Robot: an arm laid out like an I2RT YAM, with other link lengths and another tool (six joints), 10 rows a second.
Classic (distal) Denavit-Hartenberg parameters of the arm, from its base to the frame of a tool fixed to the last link. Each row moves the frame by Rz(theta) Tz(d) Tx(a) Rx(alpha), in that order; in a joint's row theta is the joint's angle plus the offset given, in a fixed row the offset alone. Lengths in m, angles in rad.
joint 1: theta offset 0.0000  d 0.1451  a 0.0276  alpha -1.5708
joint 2: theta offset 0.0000  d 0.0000  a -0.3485  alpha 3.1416
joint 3: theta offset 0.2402  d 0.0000  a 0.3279  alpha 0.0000
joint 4: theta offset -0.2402  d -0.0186  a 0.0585  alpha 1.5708
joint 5: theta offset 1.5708  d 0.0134  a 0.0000  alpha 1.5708
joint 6: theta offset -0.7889  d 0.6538  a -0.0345  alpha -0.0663
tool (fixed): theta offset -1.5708  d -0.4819  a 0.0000  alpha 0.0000
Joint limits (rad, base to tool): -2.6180..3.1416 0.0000..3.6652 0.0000..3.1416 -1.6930..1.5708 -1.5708..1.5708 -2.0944..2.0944
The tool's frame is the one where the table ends.
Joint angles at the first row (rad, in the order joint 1, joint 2, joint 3, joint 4, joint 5, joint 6):
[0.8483 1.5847 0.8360 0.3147 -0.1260 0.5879]
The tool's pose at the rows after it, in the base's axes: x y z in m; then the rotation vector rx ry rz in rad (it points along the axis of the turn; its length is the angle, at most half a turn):
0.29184 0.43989 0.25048 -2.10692 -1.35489 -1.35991
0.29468 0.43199 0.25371 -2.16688 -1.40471 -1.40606
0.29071 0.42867 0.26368 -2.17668 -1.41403 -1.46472
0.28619 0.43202 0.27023 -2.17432 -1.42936 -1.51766
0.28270 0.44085 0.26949 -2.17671 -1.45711 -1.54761
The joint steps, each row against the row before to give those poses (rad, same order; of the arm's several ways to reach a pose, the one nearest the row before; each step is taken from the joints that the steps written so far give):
[0.0137 -0.0323 0.0183 -0.0906 0.1012 -0.0752]
[0.0108 -0.0245 0.0123 -0.0568 0.0799 -0.0477]
[0.0199 -0.0307 -0.0045 -0.0062 0.0552 -0.0185]
[0.0276 -0.0092 0.0031 0.0076 0.0507 -0.0185]
[0.0307 0.0167 0.0137 0.0062 0.0459 -0.0169]

